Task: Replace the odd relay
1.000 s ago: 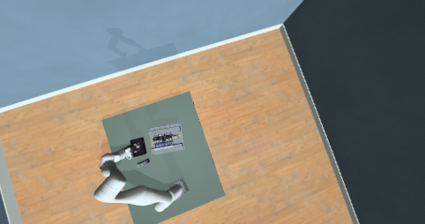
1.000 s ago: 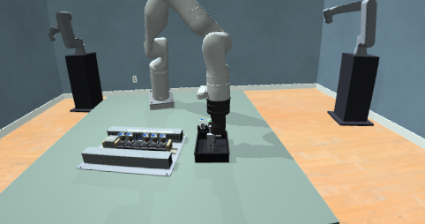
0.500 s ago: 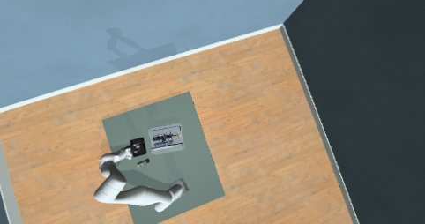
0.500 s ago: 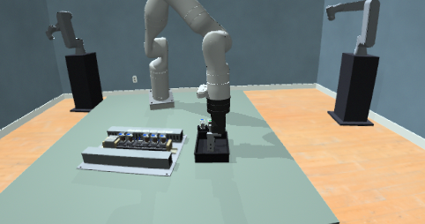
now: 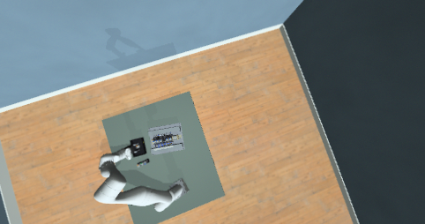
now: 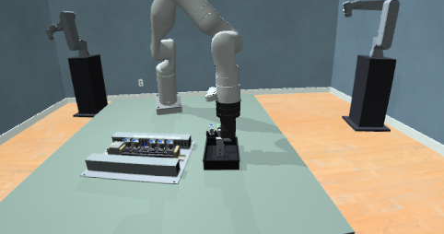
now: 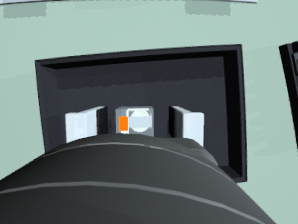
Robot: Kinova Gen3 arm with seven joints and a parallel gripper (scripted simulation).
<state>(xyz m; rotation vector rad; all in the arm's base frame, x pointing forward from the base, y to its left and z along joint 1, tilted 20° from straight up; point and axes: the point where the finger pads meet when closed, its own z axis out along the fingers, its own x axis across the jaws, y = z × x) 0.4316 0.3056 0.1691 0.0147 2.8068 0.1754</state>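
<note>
My hand is 20 mm above the black tray. The rest, counted from my hand: small black stand (160 mm behind, 30 mm below, 20 mm to the right).
</note>
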